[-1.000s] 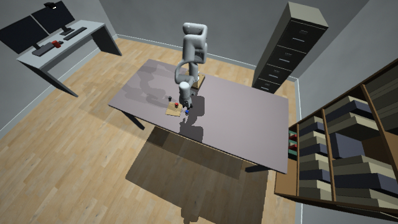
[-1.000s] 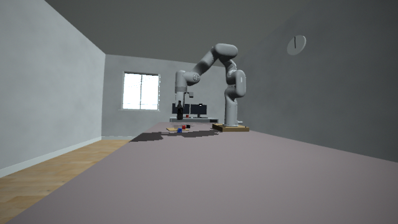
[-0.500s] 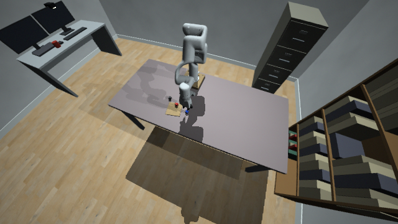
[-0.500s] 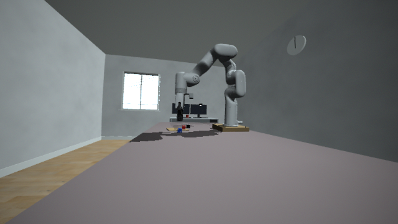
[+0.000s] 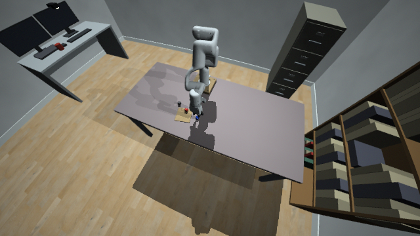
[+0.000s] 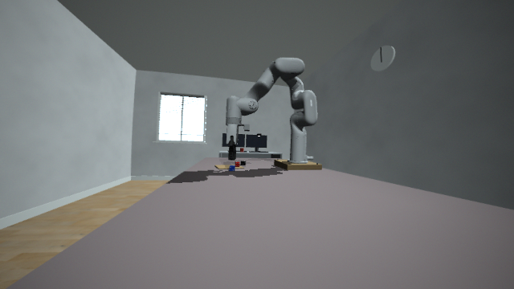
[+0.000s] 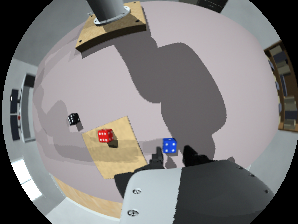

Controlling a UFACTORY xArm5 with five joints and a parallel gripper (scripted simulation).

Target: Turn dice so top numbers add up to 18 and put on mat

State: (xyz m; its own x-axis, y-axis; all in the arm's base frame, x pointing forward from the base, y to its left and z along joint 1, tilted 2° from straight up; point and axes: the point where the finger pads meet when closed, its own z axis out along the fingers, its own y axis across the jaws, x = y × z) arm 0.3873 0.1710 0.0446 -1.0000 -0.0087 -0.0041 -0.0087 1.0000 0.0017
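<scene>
The blue die is 60 mm below my hand. Also, from my hand: tan mat (130 mm to the right, 70 mm below, 30 mm ahead); then black die (240 mm to the right, 60 mm below, 40 mm behind); then red die (130 mm to the right, 60 mm below, 20 mm behind).
</scene>
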